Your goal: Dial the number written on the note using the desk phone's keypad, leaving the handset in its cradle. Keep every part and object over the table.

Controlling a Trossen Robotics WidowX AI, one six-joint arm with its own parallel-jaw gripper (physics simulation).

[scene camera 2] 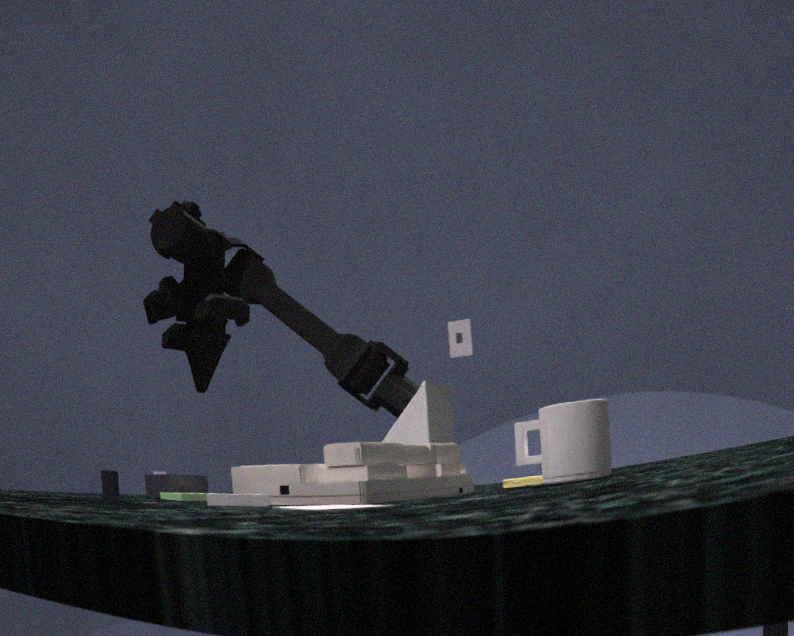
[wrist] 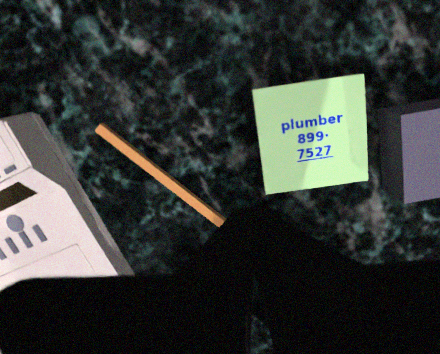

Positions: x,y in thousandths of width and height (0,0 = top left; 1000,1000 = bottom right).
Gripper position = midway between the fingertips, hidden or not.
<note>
In view: my gripper (scene camera 2: 254,617), a white mug (scene camera 2: 725,688), a white block (scene camera 2: 328,787) and a white desk phone (scene camera 2: 362,762).
My gripper is seen too in the wrist view (wrist: 565,623). The white desk phone is seen too in the wrist view (wrist: 133,660). The wrist view misses the white mug: it is out of frame. The wrist view does not show the white block: it is out of frame.
</note>
